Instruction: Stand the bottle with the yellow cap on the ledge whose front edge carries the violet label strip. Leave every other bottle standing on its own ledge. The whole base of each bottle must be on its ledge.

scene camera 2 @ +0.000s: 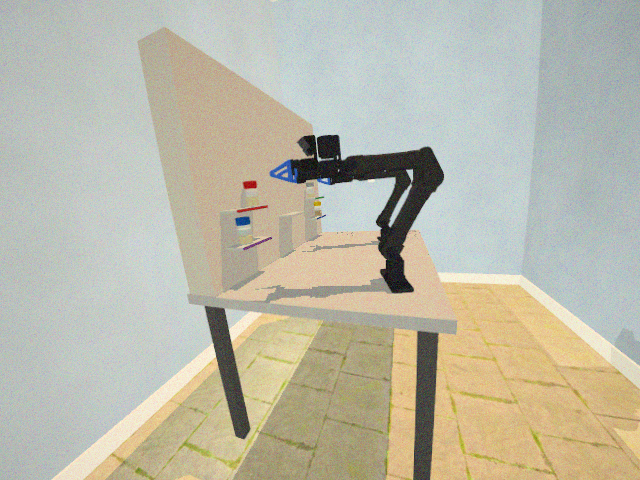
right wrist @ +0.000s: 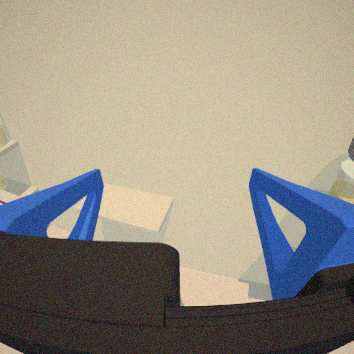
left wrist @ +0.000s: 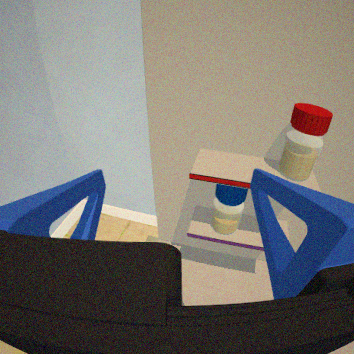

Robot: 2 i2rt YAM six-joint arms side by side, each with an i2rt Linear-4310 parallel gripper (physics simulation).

Labels:
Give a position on a violet-strip ledge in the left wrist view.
247,232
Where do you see an upright panel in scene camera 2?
214,130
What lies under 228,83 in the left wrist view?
An upright panel.

